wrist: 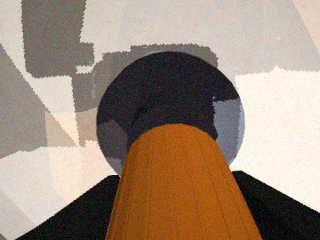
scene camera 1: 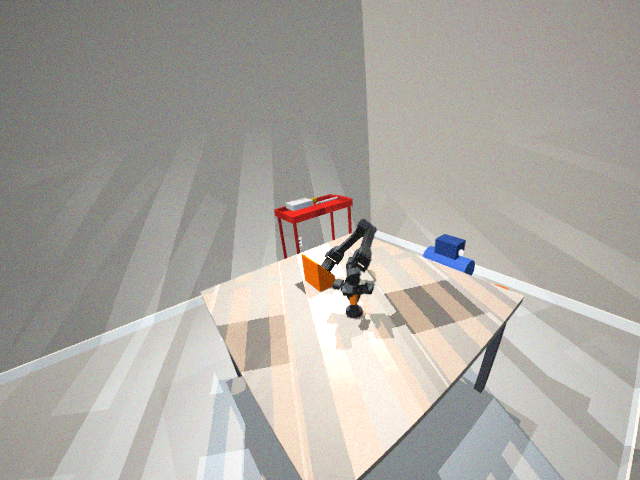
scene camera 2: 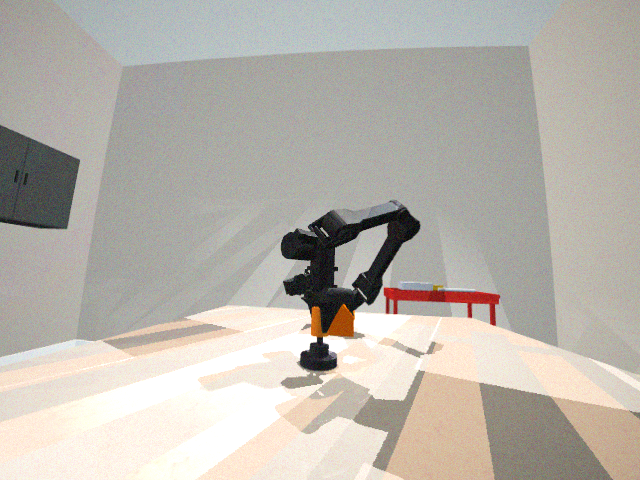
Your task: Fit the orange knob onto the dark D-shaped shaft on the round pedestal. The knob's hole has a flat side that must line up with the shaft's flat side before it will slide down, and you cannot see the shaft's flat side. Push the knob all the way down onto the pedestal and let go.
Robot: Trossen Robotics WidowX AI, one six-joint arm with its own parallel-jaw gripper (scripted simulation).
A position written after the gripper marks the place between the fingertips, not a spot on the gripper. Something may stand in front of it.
The gripper (scene camera 2: 320, 330) carries an orange knob (wrist: 175, 174). Also in view: a dark pedestal (scene camera 2: 318, 357).
The gripper also shows in the wrist view (wrist: 175, 184).
